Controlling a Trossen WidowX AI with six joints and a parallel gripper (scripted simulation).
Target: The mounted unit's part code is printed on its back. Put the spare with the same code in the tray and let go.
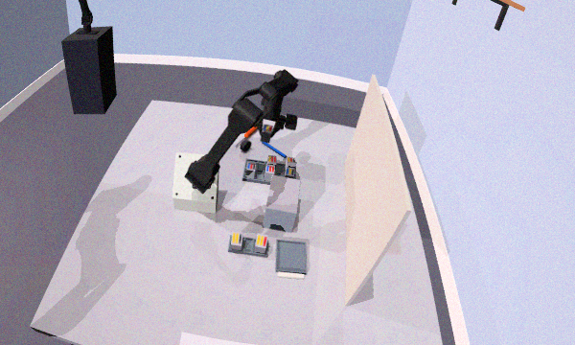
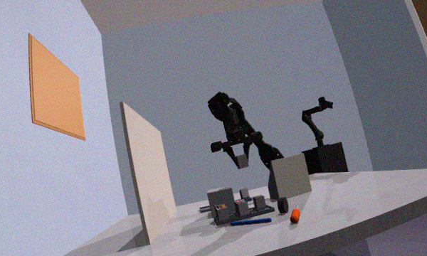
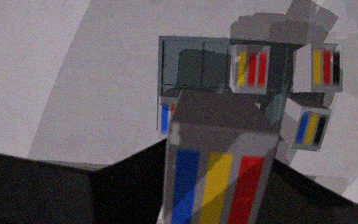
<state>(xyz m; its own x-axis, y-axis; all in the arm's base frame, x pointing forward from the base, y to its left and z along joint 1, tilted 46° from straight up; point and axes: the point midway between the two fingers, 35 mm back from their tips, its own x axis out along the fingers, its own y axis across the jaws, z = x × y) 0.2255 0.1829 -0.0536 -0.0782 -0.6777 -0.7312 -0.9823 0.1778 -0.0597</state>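
Now: the grey tray 80 mm ahead of my gripper tip, 400 mm to the right of it and 170 mm below it. From my gripper tip the other things lie so: blue pen (60 mm ahead, 150 mm to the left, 170 mm below); rack (60 mm behind, 360 mm to the right, 170 mm below); tall pale panel (310 mm ahead, 250 mm to the right, 50 mm above).
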